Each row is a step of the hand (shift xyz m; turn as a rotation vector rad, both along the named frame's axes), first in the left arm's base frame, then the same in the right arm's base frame.
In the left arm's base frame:
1: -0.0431 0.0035 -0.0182 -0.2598 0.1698 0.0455
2: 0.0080 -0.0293 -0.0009 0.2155 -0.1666 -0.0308
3: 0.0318 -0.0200 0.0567 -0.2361 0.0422 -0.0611
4: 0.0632 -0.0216 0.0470 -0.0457 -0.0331 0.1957
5: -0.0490 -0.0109 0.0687 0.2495 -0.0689 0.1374
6: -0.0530 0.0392 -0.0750 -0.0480 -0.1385 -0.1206
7: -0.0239 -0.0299 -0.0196 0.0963 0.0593 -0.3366
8: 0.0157 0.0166 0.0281 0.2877 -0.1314 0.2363
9: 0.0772 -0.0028 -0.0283 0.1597 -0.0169 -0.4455
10: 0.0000 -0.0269 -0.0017 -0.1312 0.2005 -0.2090
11: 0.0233 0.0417 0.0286 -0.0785 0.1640 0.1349
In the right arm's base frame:
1: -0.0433 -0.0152 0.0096 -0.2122 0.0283 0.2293
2: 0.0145 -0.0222 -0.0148 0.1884 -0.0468 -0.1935
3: 0.0643 -0.0076 0.0208 -0.2208 -0.0657 0.0904
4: 0.0814 0.0061 -0.0038 0.0989 -0.0653 0.1656
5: 0.0108 -0.0374 0.0757 0.2862 0.0423 -0.0469
6: -0.0969 0.0163 -0.0175 -0.0654 -0.1353 -0.1159
7: -0.0199 -0.0359 -0.0129 -0.1581 0.1226 -0.2934
8: 0.0234 0.0197 0.0193 0.3946 -0.0033 -0.0108
9: 0.0388 0.0350 -0.0636 -0.1559 0.0924 -0.4375
10: 0.0075 -0.0237 -0.0104 -0.2872 0.1339 -0.0266
11: 0.0213 0.0454 0.0242 -0.0247 0.0991 0.2021

